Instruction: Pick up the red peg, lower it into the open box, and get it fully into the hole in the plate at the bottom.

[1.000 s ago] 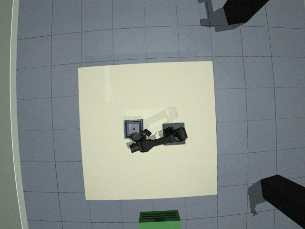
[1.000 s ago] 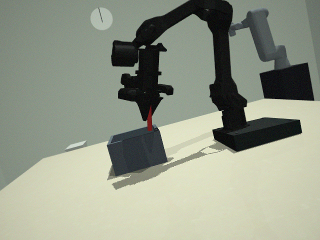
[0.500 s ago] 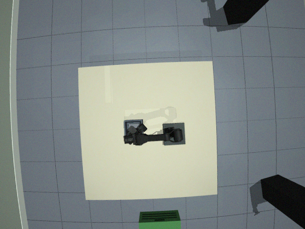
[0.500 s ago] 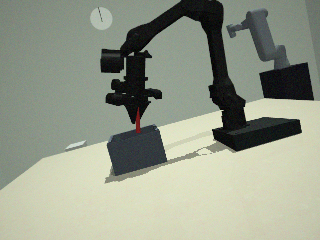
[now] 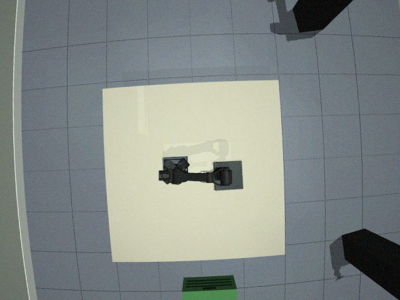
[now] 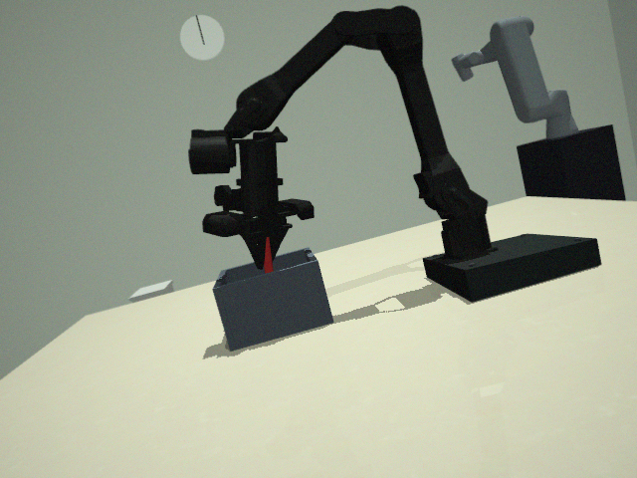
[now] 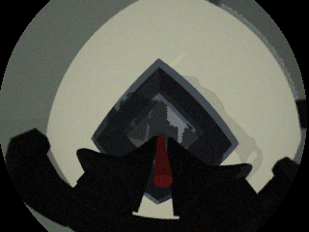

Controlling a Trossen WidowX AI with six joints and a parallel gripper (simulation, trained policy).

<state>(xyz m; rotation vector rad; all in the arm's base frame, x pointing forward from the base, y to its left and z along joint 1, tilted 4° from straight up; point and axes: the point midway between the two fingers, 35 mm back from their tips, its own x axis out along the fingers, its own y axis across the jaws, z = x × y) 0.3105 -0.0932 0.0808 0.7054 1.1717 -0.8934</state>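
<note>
Now: the red peg 10 mm to the left of my gripper tip and 10 mm behind it. Also, from my gripper tip: box (70 mm below, 10 mm to the left); then plate (50 mm below, 10 mm to the left).
</note>
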